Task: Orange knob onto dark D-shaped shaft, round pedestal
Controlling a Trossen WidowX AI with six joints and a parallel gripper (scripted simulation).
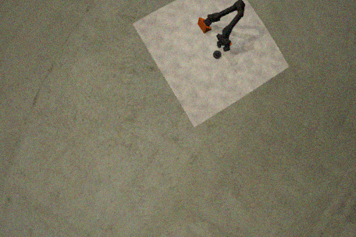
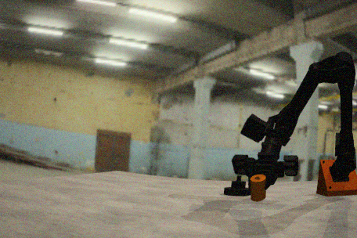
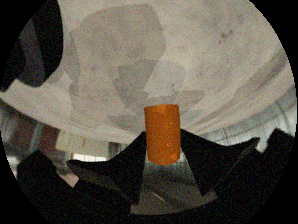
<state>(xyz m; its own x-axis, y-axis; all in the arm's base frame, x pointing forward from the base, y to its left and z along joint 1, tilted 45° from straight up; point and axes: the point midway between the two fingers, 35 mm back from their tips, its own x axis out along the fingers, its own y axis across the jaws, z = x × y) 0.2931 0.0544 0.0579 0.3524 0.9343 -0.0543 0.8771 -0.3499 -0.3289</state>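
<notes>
Right now my gripper tip is 1 cm to the left of the orange knob. The rest, counted from my gripper tip: round dark pedestal: 3 cm ahead, 16 cm to the right.
</notes>
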